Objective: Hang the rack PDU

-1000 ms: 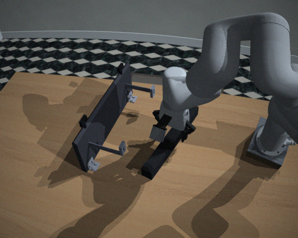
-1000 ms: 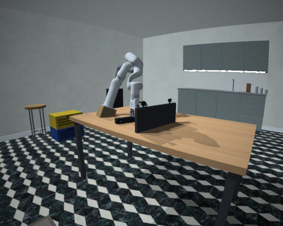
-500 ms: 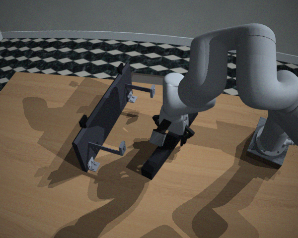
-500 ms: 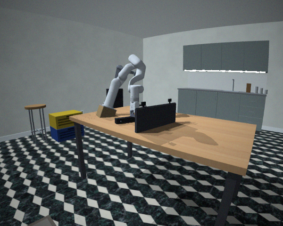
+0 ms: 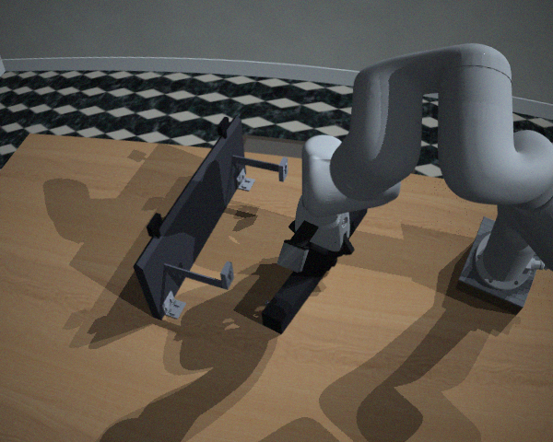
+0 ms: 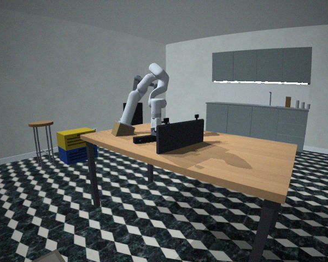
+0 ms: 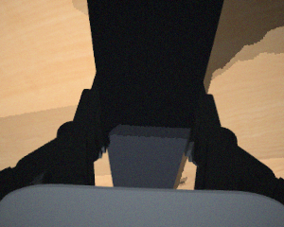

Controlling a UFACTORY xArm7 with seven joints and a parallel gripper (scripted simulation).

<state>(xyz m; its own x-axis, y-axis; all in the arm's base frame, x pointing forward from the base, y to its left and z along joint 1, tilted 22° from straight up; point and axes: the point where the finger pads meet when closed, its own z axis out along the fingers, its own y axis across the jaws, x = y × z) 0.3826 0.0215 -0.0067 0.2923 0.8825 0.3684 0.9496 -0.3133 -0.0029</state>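
The rack PDU is 20 mm ahead of my hand, 10 mm to the right of it and 10 mm below it. Round my hand: dark panel (260 mm ahead, 10 mm to the right, 50 mm above).
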